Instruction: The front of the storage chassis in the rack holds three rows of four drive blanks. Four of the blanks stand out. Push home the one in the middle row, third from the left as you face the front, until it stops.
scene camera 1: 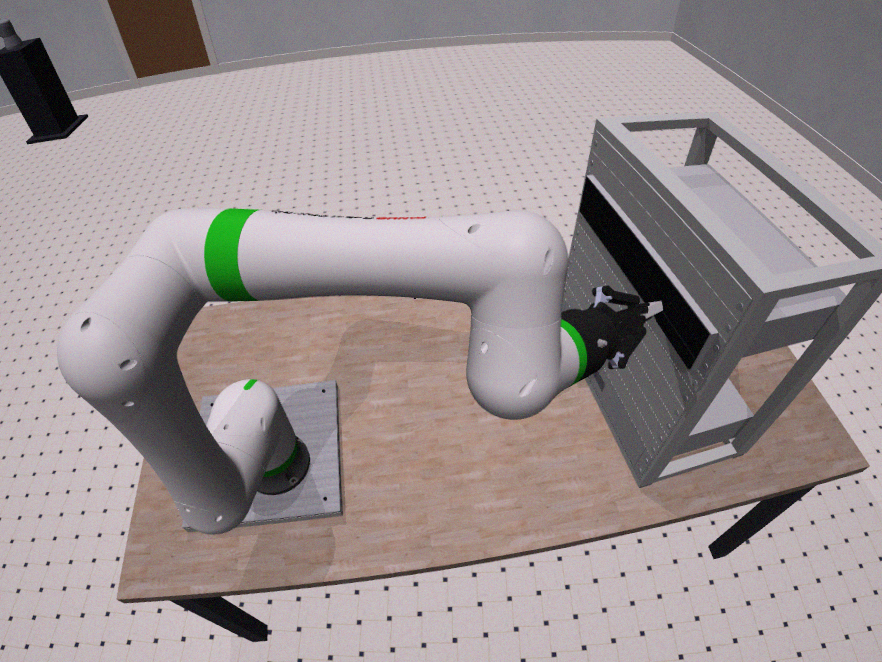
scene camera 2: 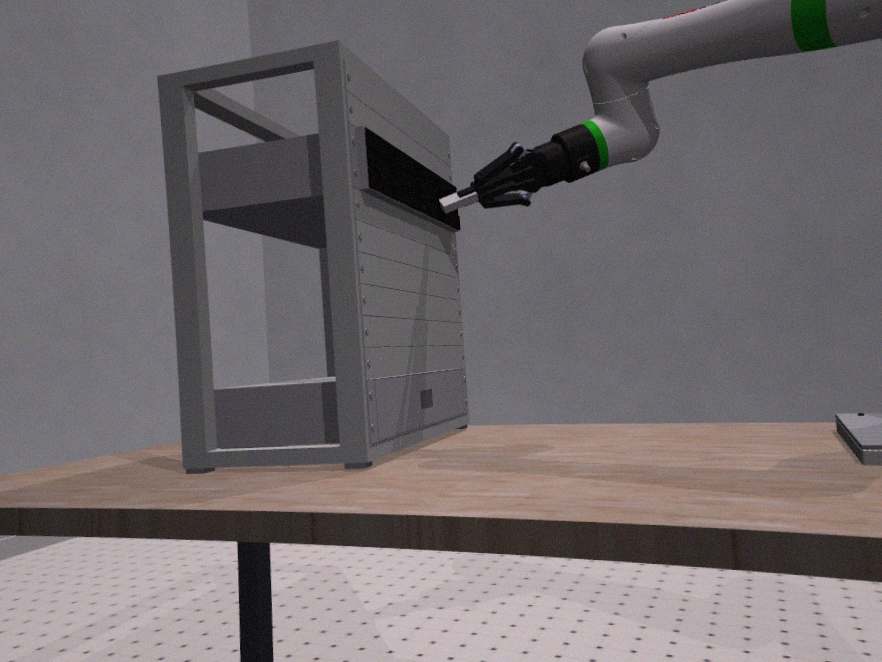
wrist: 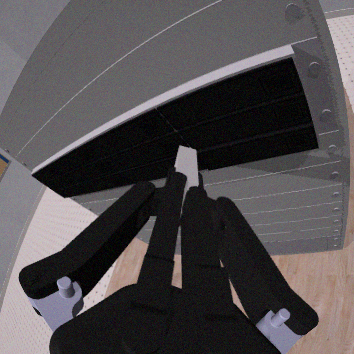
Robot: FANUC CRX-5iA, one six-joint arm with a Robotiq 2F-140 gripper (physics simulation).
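Where they show: gripper, fingertip midpoint: [scene camera 1: 655, 306] [scene camera 2: 442, 206] [wrist: 184, 159]; arm's base, link origin: [scene camera 1: 277, 464].
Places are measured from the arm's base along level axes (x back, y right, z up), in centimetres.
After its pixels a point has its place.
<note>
The storage chassis has a black front [scene camera 1: 626, 249] @(y -18.2, x -71.9, z 41.2 cm) [scene camera 2: 406, 171] @(y -21.7, x -71.2, z 42.2 cm) [wrist: 250, 115] @(y 1.7, x -75.8, z 41.5 cm) with a pale top edge. Thin seams part its rows of dark blanks in the wrist view, and a short cross seam runs down from the top edge. Which blanks stand out is hard to tell in the dark; the middle-row, third-from-left blank cannot be made out surely. My gripper [scene camera 1: 651, 309] @(y -5.6, x -73.8, z 39.2 cm) [scene camera 2: 450, 203] @(y -5.6, x -73.8, z 39.2 cm) [wrist: 184, 159] @(y -5.6, x -73.8, z 39.2 cm) is shut, with a pale block at its fingertips. The tip overlaps the lower part of the black front, near the cross seam in the wrist view. Whether it touches a blank is unclear.
The grey rack [scene camera 1: 707, 388] @(y 8.9, x -79.4, z 34.9 cm) [scene camera 2: 341, 285] @(y -40.8, x -71.1, z 22.8 cm) stands on the wooden table [scene camera 1: 455, 484] @(y 4.8, x -39.0, z -2.7 cm) [scene camera 2: 569, 491] @(y -47.9, x -37.3, z -2.7 cm). Plain grey panels lie above and below the chassis. The arm's base plate [scene camera 1: 324, 456] @(y -1.8, x -10.5, z -0.1 cm) [scene camera 2: 862, 434] @(y -14.0, x -11.2, z -0.2 cm) is at the opposite end. A black pedestal [scene camera 1: 39, 89] stands far back on the floor.
</note>
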